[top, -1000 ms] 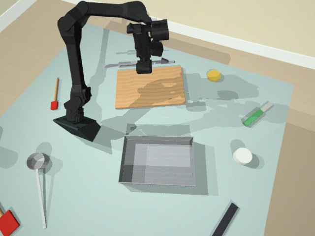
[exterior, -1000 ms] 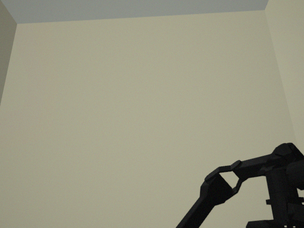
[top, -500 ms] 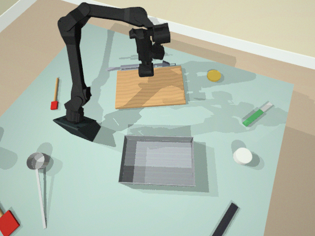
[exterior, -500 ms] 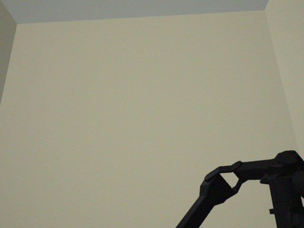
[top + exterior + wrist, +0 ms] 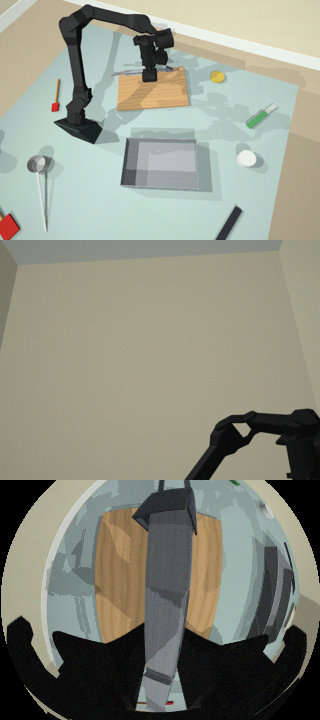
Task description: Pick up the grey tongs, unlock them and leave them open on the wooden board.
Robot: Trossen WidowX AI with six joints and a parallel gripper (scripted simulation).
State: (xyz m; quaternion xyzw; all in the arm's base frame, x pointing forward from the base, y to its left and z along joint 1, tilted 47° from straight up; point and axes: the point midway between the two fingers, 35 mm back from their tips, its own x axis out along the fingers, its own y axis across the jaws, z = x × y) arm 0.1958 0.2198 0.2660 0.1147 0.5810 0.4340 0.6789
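Now: gripper tip 100 mm above the wooden board and 10 mm past it. The rest, counted from my gripper tip: red-headed tool (450 mm behind, 250 mm to the right, 110 mm below); then yellow disc (290 mm ahead, 190 mm to the left, 100 mm below); then roasting tin (340 mm to the right, 200 mm ahead, 80 mm below).
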